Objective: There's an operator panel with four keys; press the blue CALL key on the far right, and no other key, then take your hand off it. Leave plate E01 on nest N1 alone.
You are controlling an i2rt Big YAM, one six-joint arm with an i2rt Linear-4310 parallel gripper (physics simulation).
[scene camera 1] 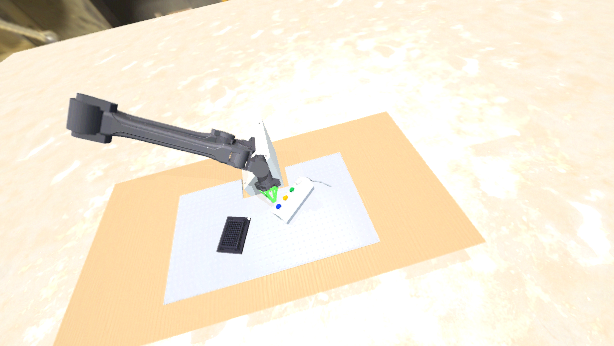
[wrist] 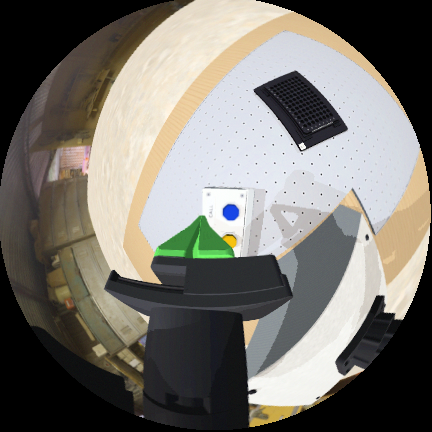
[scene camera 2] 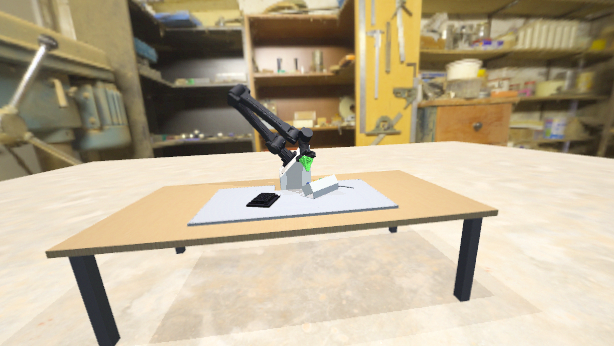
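Where they show: gripper, fingertip midpoint: (scene camera 1: 274,202) (wrist: 202,219) (scene camera 2: 307,171); arm's base, link origin: (scene camera 2: 290,159).
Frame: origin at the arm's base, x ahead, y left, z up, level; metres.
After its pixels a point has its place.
Observation:
The white operator panel (scene camera 1: 298,205) @(x 0.298, y 0.189, z -0.110 m) (scene camera 2: 325,188) @(x 0.294, y 0.194, z -0.120 m) (wrist: 215,196) @(x 0.325, y 0.101, z -0.079 m) stands tilted on the pegboard. Its blue CALL key (scene camera 1: 278,206) @(x 0.295, y 0.102, z -0.080 m) (wrist: 230,212) @(x 0.292, y 0.100, z -0.083 m) is at one end, with the word CALL beside it in the wrist view. A yellow key (scene camera 1: 285,198) @(x 0.262, y 0.137, z -0.083 m) (wrist: 229,241) @(x 0.257, y 0.133, z -0.083 m) is next to it, partly behind the fingers in the wrist view, then a green key (scene camera 1: 292,189) @(x 0.224, y 0.175, z -0.083 m). The fourth key cannot be made out. My gripper (scene camera 1: 273,201) @(x 0.300, y 0.101, z -0.017 m) (scene camera 2: 307,170) @(x 0.300, y 0.101, z -0.017 m) (wrist: 202,219) @(x 0.300, y 0.101, z -0.017 m) is shut and empty, its green fingertips above the panel with a gap below. The black plate E01 (scene camera 1: 234,234) @(x 0.366, y -0.123, z -0.130 m) (scene camera 2: 264,198) @(x 0.381, y -0.125, z -0.129 m) (wrist: 302,102) @(x 0.352, y -0.125, z -0.126 m) lies on the black nest N1 (wrist: 327,138) @(x 0.279, y -0.113, z -0.144 m).
The pale pegboard (scene camera 1: 200,280) @(x 0.523, y -0.272, z -0.152 m) (scene camera 2: 225,216) @(x 0.528, y -0.277, z -0.152 m) (wrist: 200,150) @(x 0.450, y 0.092, z -0.152 m) lies on the wooden table (scene camera 1: 425,200) @(x 0.379, y 0.775, z -0.165 m) (scene camera 2: 130,225) @(x 0.544, y -0.687, z -0.165 m). The grey-white arm base mount (scene camera 2: 295,179) @(x 0.163, y 0.030, z -0.095 m) (wrist: 320,280) @(x 0.162, y 0.034, z -0.027 m) stands behind, close to the panel. A cable (scene camera 1: 321,183) @(x 0.188, y 0.321, z -0.151 m) (scene camera 2: 346,187) @(x 0.211, y 0.327, z -0.146 m) leaves the panel's far end.

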